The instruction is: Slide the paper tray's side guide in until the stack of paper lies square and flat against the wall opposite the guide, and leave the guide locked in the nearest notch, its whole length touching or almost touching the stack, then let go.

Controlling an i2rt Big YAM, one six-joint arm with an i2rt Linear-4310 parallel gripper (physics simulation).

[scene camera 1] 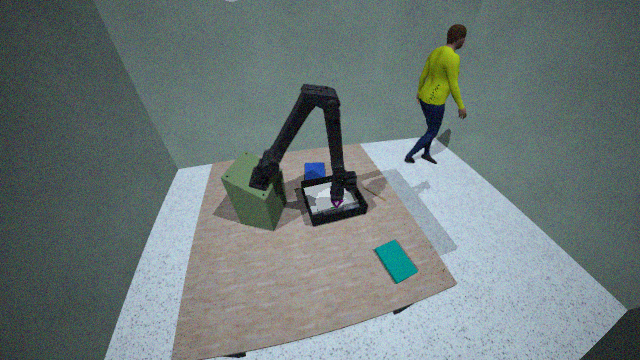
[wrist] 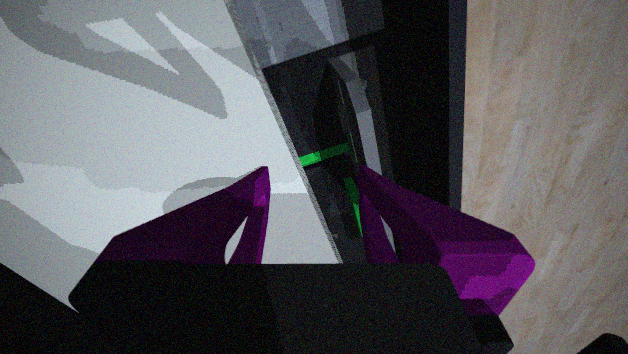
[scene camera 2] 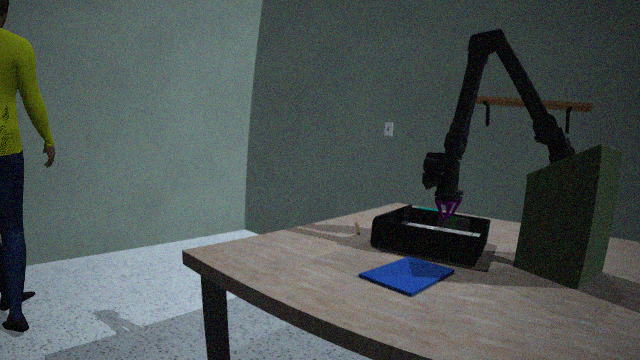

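Where they show: gripper, between the fingertips: (scene camera 1: 336, 204) (wrist: 313, 177) (scene camera 2: 446, 219); arm's base, origin of its link: (scene camera 1: 259, 179) (scene camera 2: 565, 167).
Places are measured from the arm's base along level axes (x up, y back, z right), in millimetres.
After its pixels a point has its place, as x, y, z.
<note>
The black paper tray (scene camera 1: 340, 217) @(-265, -416, 55) (scene camera 2: 425, 243) @(-256, -344, -239) (wrist: 456, 100) @(-213, -431, 49) stands on the table. The white paper stack (scene camera 1: 316, 192) @(-254, -289, -141) (scene camera 2: 442, 228) @(-252, -392, -35) (wrist: 125, 130) @(-254, -417, -99) lies in it. In the wrist view the stack's near edge runs at a slant to the tray wall. Between that edge and the wall is a dark part with green marks, apparently the side guide (wrist: 325, 107) @(-278, -410, 7). My gripper (scene camera 1: 337, 204) @(-225, -395, -7) (scene camera 2: 445, 219) @(-225, -395, -7) (wrist: 313, 177) @(-225, -395, -7) points down into the tray, its purple fingers partly open with nothing held. One fingertip is over the stack, the other over the dark part. The lock, the notches and the opposite wall cannot be made out.
A green block (scene camera 1: 255, 200) @(-49, 15, 94) (scene camera 2: 560, 220) @(-136, 18, -147) stands beside the tray near the arm's base. A blue flat item (scene camera 1: 314, 170) @(-289, -289, -404) (scene camera 2: 407, 275) @(-289, -283, -420) lies behind the tray, and a teal one (scene camera 1: 396, 261) @(-279, -663, 341) lies toward the front right. A thin stick (scene camera 1: 375, 193) @(-288, -685, -141) (scene camera 2: 357, 228) @(-293, -670, -161) lies beside the tray. A person (scene camera 1: 439, 80) (scene camera 2: 15, 95) is beyond the table.
</note>
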